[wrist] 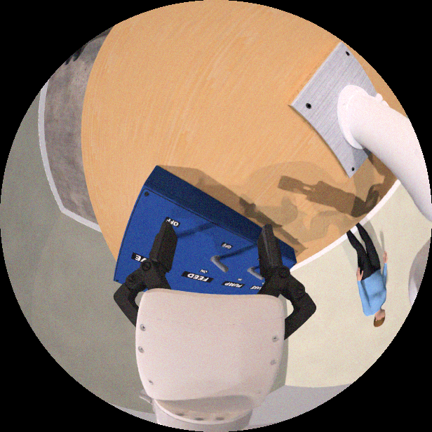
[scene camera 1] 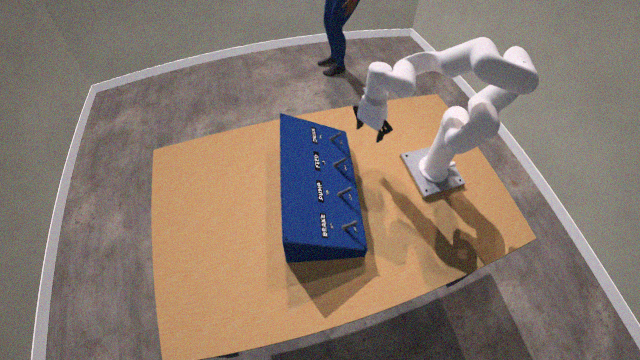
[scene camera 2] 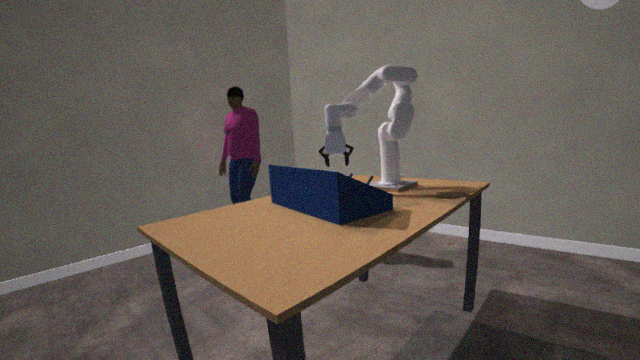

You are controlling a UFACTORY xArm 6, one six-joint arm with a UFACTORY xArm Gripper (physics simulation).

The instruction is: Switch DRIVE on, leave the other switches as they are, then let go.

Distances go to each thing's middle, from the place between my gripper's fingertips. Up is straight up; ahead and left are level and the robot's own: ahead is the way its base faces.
Labels:
My hand is 23 cm short of the blue switch panel (scene camera 1: 313,212), 13 cm to the right of it and 6 cm above it.

